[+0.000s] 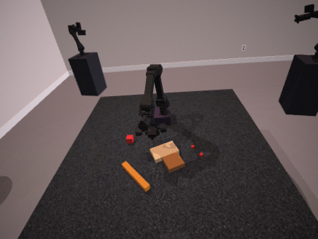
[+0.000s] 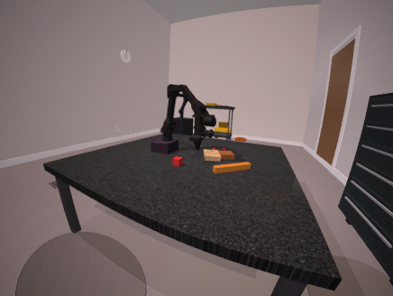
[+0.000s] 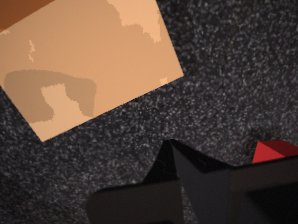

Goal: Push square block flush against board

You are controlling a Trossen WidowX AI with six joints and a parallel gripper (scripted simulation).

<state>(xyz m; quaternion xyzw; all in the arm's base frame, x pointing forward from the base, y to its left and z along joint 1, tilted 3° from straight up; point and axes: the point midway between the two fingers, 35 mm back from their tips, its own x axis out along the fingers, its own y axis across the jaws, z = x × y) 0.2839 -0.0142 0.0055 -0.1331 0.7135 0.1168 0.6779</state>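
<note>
My gripper tip is 90 mm to the right of the tan flat block, 50 mm short of it and 40 mm above it. From my gripper tip the other things lie so: red cube (170 mm to the right, 40 mm below, 20 mm behind); then long orange board (250 mm ahead, 40 mm below, 30 mm to the right); then orange-brown square block (150 mm to the left, 120 mm ahead, 40 mm below).
</note>
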